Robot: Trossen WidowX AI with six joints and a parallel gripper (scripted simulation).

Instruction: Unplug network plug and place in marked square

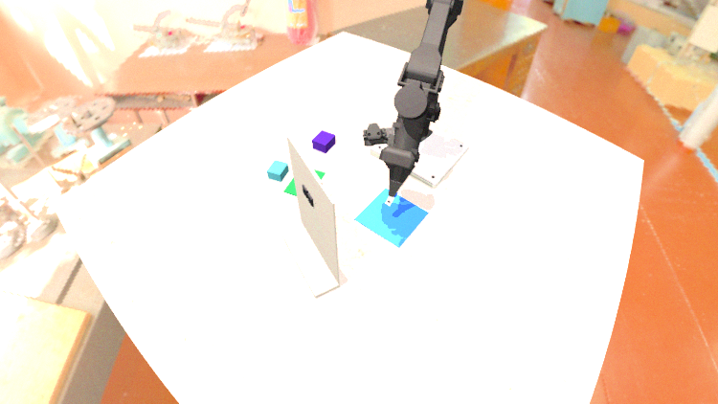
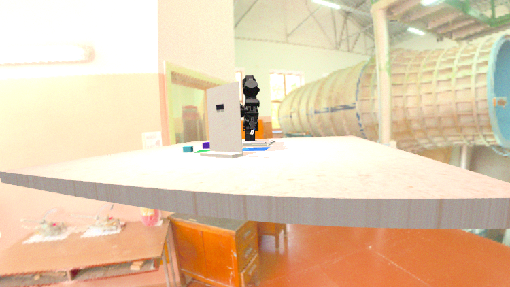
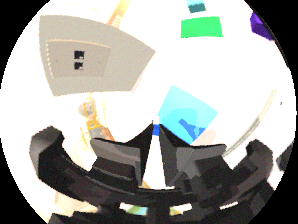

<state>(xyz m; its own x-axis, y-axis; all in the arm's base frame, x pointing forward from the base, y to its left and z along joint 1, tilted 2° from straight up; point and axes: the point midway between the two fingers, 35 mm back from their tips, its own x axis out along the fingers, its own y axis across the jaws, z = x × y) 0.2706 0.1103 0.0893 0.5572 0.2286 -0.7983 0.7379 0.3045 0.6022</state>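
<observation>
Now: gripper tip 2 cm past the blue marked square and 8 cm above it. Round my gripper tip: upright panel: 17 cm ahead, 6 cm to the right, 3 cm above.
</observation>
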